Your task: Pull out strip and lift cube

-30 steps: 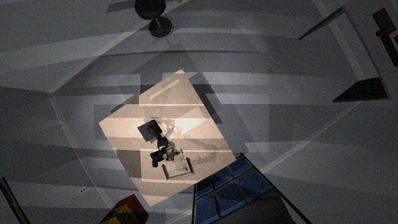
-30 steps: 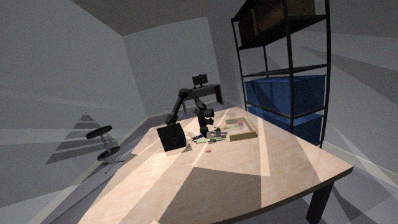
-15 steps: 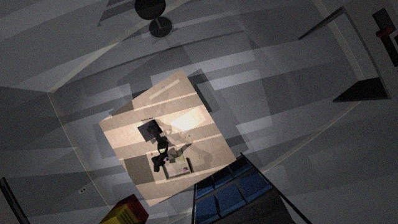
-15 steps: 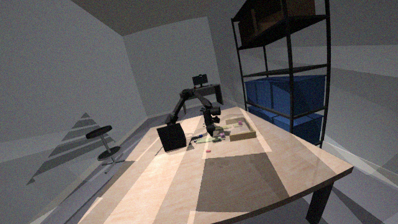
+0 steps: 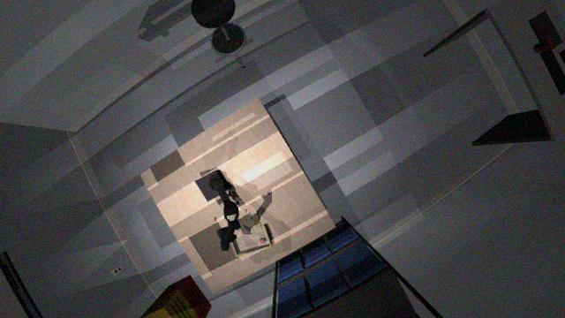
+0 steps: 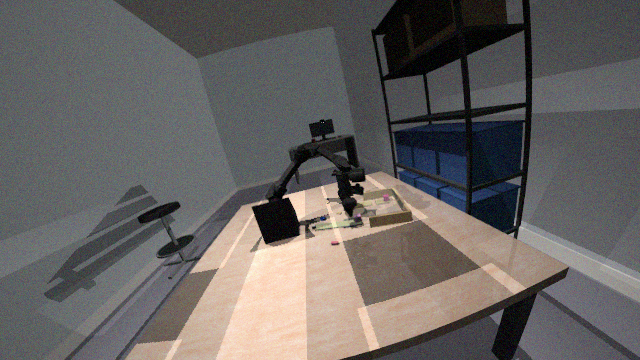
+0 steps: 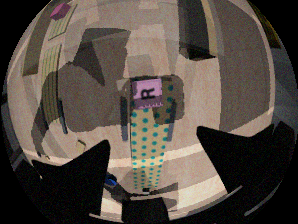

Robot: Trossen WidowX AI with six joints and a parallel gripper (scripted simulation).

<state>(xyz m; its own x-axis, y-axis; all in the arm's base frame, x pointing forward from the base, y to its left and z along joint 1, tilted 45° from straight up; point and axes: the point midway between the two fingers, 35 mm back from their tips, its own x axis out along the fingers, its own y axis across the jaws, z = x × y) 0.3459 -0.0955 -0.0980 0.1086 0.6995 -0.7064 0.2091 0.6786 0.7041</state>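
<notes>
My gripper tip is 110 mm past the blue piece, 130 mm to the right of it and 50 mm above it. Round my gripper tip: pink piece: 130 mm behind, 110 mm to the right, 50 mm below; pale strip: 120 mm ahead, 160 mm to the left, 60 mm below.
</notes>
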